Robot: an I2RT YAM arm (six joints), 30 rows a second.
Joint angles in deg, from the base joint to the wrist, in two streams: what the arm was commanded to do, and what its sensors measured. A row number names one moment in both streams.
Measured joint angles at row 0: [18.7, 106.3, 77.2, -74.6, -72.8, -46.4]
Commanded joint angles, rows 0 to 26: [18.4, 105.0, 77.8, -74.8, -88.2, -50.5]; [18.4, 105.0, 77.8, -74.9, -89.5, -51.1]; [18.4, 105.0, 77.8, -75.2, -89.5, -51.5]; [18.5, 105.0, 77.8, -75.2, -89.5, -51.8]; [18.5, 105.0, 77.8, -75.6, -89.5, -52.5]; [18.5, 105.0, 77.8, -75.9, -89.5, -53.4]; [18.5, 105.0, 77.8, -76.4, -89.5, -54.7]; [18.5, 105.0, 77.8, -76.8, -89.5, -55.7]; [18.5, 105.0, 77.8, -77.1, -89.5, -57.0]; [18.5, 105.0, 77.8, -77.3, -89.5, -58.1]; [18.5, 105.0, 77.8, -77.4, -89.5, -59.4]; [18.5, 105.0, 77.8, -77.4, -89.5, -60.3]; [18.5, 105.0, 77.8, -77.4, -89.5, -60.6]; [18.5, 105.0, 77.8, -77.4, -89.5, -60.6]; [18.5, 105.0, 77.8, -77.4, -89.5, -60.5]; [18.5, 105.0, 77.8, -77.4, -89.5, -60.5]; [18.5, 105.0, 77.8, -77.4, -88.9, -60.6]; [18.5, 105.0, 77.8, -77.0, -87.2, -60.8]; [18.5, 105.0, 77.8, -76.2, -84.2, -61.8]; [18.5, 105.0, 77.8, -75.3, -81.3, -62.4]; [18.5, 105.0, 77.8, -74.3, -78.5, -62.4]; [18.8, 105.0, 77.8, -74.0, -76.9, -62.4]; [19.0, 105.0, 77.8, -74.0, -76.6, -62.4]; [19.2, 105.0, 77.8, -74.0, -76.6, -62.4]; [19.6, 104.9, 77.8, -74.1, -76.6, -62.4]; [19.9, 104.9, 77.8, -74.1, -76.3, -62.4]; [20.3, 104.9, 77.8, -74.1, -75.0, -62.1]
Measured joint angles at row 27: [18.9, 106.3, 77.2, -74.1, -78.0, -60.8]
